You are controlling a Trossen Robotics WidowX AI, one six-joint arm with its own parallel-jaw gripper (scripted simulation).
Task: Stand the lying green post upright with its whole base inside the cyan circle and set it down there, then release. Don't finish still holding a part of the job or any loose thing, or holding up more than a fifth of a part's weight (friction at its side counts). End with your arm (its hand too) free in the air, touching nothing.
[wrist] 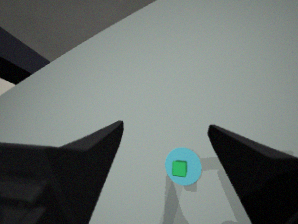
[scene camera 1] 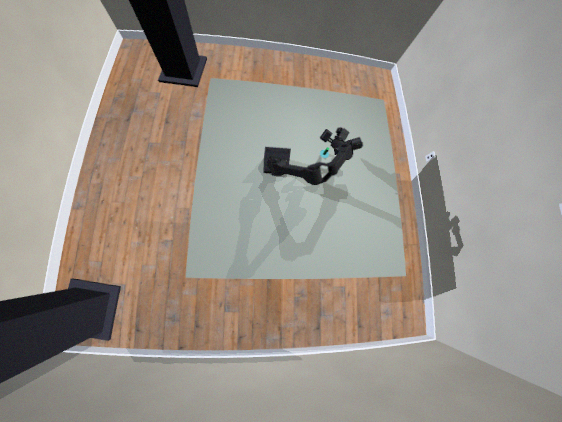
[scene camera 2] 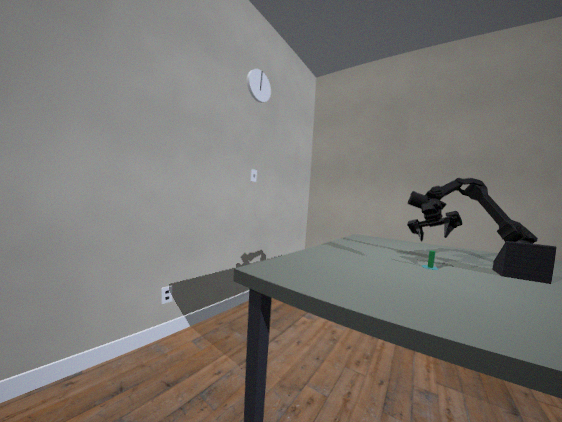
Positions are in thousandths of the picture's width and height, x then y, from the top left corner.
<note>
I see my gripper (scene camera 2: 770, 568).
My gripper also shows in the wrist view (wrist: 555, 569).
</note>
